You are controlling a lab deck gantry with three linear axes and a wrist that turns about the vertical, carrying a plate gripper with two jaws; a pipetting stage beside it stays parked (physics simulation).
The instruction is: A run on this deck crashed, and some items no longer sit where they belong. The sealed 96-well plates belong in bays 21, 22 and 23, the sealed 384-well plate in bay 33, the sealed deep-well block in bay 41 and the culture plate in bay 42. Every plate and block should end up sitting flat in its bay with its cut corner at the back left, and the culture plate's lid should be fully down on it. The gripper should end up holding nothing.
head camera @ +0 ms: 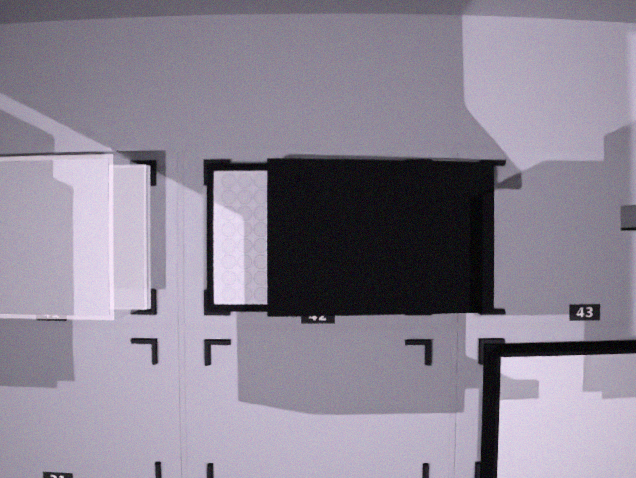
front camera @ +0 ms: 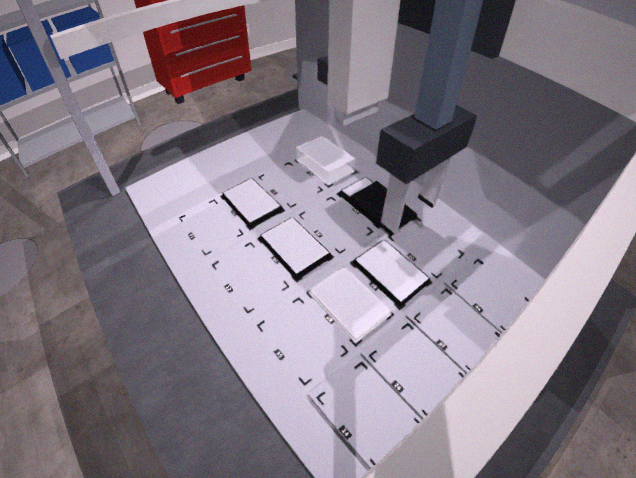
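Pixels of known places: gripper, between the fingertips: (front camera: 408,213); robot's base, origin of its link: (front camera: 181,218).
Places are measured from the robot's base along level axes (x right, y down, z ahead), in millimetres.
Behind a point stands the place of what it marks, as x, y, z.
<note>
A plate with faint wells (front camera: 362,186) {-372, -14, 189} (head camera: 233,241) {-362, -14, 181} sits in bay 42. A black slab (front camera: 371,199) {-354, -20, 237} (head camera: 370,236) {-365, -19, 257}, seemingly the lid, covers most of it, shifted right past the bay's right brackets; its tilt is unclear. My gripper (front camera: 411,215) {-319, -95, 358} is open and empty, around the slab's right end and bay 43; one jaw end shows at the head view's right edge. A pale tall item (front camera: 324,154) {-358, -42, 69} (head camera: 92,236) {-365, -42, 116}, likely the deep-well block, stands in bay 41. Black-framed plates sit in bay 21 (front camera: 251,200) {-149, -14, 69}, bay 22 (front camera: 295,246) {-148, -14, 235} and bay 33 (front camera: 391,272) {-250, -14, 397} (head camera: 555,421) {-257, -14, 366}. A pale item (front camera: 352,303) {-149, -14, 400} occupies bay 23. Cut corners are unclear.
The parked pipetting stage (front camera: 365,56) stands behind the deck. A pale wall or rail (front camera: 539,328) {-42, -400, 618} runs along the deck's right side. A red drawer cabinet (front camera: 205,51) and a rack with blue bins stand beyond the deck at the back left.
</note>
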